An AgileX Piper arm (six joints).
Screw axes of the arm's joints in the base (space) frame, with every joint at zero. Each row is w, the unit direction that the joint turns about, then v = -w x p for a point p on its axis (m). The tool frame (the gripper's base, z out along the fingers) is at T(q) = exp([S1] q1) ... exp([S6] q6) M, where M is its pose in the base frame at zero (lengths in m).
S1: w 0 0 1 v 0 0 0
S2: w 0 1 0 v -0.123 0 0
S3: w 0 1 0 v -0.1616 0 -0.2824
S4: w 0.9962 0 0.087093 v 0 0.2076 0
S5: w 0 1 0 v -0.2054 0 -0.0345
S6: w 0.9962 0 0.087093 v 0 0.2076 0
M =
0.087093 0 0.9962 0.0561
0 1 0 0
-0.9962 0 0.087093 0.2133
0 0 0 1
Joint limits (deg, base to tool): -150..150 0..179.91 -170..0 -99.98..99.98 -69.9..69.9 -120..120
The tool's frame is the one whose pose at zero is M.
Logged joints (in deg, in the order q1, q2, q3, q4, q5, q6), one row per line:
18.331 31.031 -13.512 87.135 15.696 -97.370
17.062 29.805 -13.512 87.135 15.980 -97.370
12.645 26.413 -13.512 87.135 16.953 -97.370
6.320 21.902 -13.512 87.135 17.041 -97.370
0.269 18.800 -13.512 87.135 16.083 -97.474
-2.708 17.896 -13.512 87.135 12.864 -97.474
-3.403 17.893 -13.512 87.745 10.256 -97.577
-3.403 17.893 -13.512 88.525 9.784 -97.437
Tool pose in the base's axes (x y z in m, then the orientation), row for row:
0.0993 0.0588 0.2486 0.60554 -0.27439 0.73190 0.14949
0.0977 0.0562 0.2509 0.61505 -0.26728 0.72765 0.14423
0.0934 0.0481 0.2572 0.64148 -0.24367 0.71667 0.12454
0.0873 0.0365 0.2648 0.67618 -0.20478 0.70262 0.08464
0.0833 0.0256 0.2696 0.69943 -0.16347 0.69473 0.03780
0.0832 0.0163 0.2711 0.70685 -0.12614 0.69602 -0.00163
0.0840 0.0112 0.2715 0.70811 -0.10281 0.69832 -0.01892
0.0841 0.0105 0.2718 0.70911 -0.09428 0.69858 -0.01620
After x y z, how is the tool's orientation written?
As a quaternion, w x y z.
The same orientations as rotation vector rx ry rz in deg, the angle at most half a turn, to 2 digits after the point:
-36.36 96.99 19.81
-35.28 96.06 19.04
-31.83 93.60 16.27
-26.38 90.51 10.90
-20.87 88.69 4.83
-16.06 88.60 -0.21
-13.08 88.85 -2.41
-11.99 88.85 -2.06

